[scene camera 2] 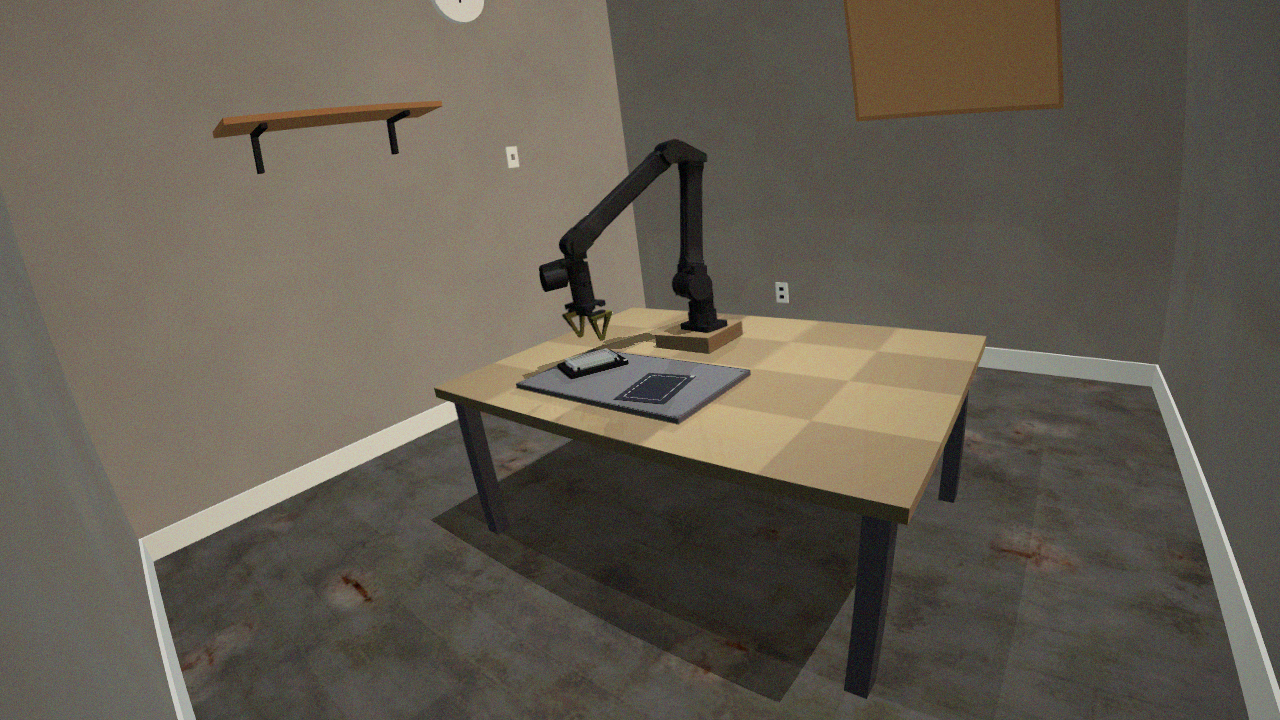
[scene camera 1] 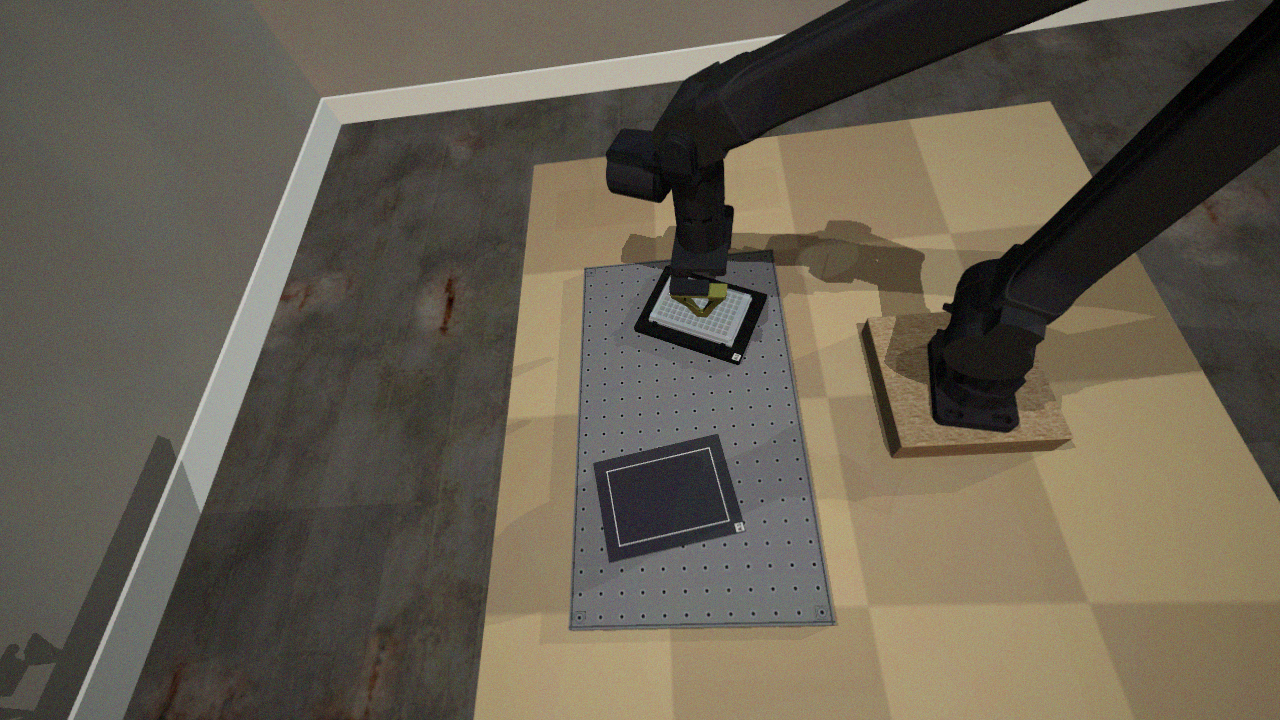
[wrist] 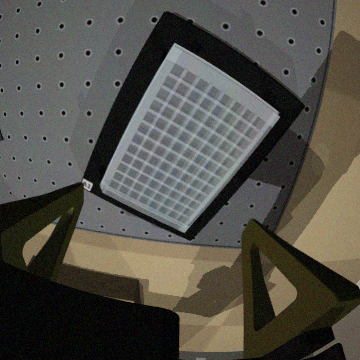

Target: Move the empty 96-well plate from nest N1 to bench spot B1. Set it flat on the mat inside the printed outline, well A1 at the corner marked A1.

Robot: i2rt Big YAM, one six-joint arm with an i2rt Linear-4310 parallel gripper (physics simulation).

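Frame: origin at the arm's base, x ahead, y left, z up, level; millimetres.
Seen in the pictures: gripper, fingertip midpoint: (scene camera 2: 591, 338) (scene camera 1: 705, 287) (wrist: 166, 211); arm's base, link origin: (scene camera 2: 704, 327) (scene camera 1: 967, 384).
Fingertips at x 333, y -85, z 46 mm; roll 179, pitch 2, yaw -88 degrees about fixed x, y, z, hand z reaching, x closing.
Offsets run from my fingertips to a thing's top centre. "*": to the spot under its first point. Level surfaces: height alone.
The white 96-well plate @(dx +10, dy -2, dz -49 mm) (scene camera 1: 720, 325) (scene camera 2: 592, 360) (wrist: 185, 140) sits in the black nest N1 @(dx +10, dy -2, dz -53 mm) (scene camera 1: 647, 328) (wrist: 131, 100). The nest's A1 label @(* dx -49, dy +70, dz -63 mm) (scene camera 1: 735, 357) (wrist: 87, 185) is at one corner. My gripper (scene camera 1: 702, 312) (scene camera 2: 590, 337) (wrist: 166, 211) is open and empty. It points down and hangs above the plate, with a gap in scene camera 2. In the wrist view its olive fingers stand wide apart, below the plate's image. The dark mat at B1 @(dx +18, dy +271, dz -73 mm) (scene camera 1: 671, 497) (scene camera 2: 657, 388) bears a white printed outline @(* dx +1, dy +314, dz -73 mm) (scene camera 1: 673, 532); a small corner label @(* dx -76, dy +296, dz -73 mm) (scene camera 1: 739, 527) is too small to read.
A grey perforated board (scene camera 1: 689, 591) (scene camera 2: 707, 389) (wrist: 45, 65) carries the nest and the mat. My arm's base stands on a wooden block (scene camera 1: 913, 432) (scene camera 2: 684, 342) beside the board. All this is on the checkered table @(dz -88 mm) (scene camera 1: 966, 555) (scene camera 2: 877, 429). A wall shelf (scene camera 2: 331, 117) is far off.
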